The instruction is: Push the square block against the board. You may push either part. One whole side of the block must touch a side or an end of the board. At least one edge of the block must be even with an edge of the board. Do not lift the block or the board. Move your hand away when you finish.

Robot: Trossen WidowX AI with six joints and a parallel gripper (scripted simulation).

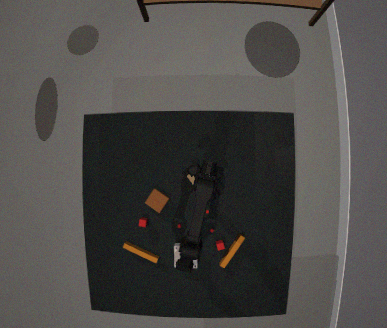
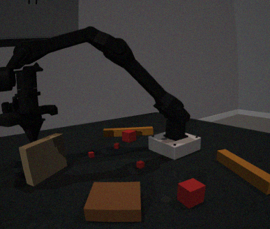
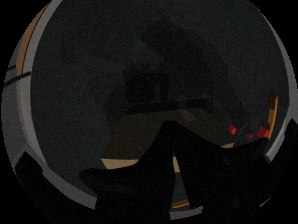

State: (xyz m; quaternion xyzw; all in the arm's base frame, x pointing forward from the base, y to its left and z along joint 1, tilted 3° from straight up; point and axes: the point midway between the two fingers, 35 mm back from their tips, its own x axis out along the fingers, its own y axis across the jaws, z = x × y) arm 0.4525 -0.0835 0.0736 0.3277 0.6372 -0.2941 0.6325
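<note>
Now: the cream block 30 mm to the left of my gripper tip, 30 mm below it and 30 mm behind it. From my gripper tip the other things lie so: brown square block (250 mm to the left, 130 mm behind, 70 mm below).
</note>
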